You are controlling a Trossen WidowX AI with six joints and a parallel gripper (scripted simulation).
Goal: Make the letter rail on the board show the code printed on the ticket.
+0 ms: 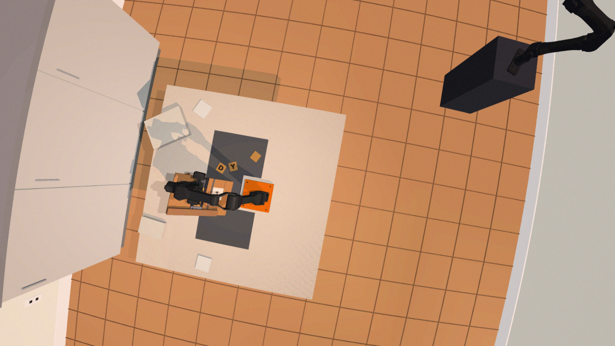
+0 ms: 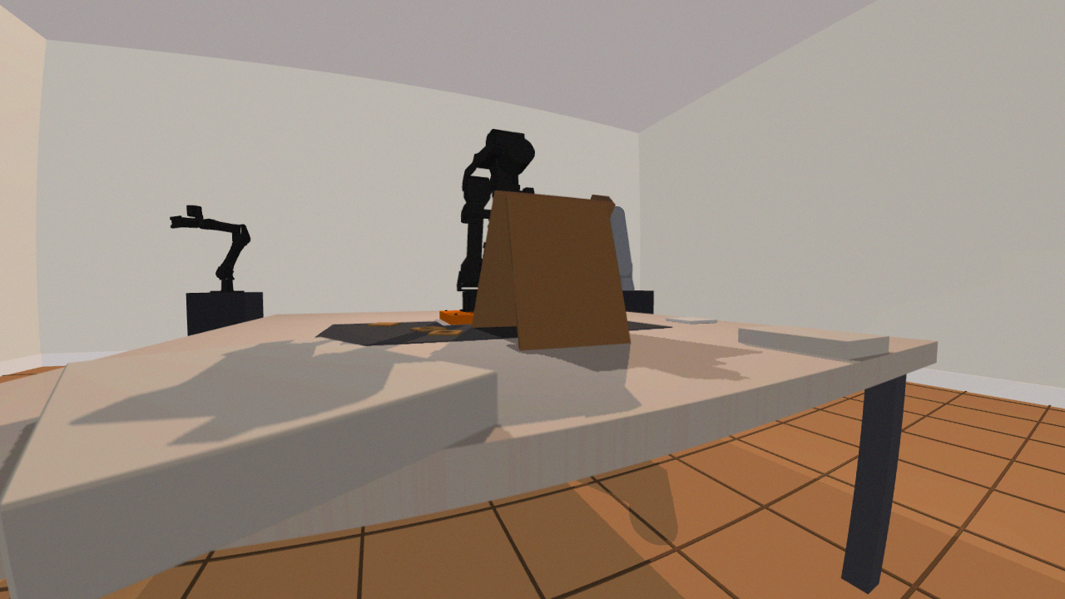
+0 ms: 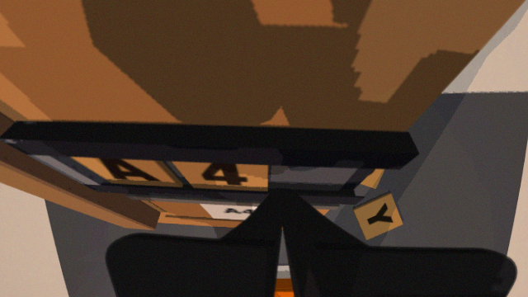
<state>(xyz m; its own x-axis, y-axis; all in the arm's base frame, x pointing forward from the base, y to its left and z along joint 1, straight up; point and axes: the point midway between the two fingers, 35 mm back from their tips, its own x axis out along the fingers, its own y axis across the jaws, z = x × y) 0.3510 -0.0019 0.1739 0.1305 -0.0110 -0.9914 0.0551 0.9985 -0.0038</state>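
Now: the white ticket 6 cm behind my gripper tip, 4 cm to the left of it and 9 cm below it. From my gripper tip the other things lie so: tile marked d: 2 cm behind, 13 cm to the right, 16 cm below; tile marked y: 10 cm behind, 15 cm to the right, 16 cm below; blank tile: 24 cm behind, 25 cm to the right, 16 cm below.
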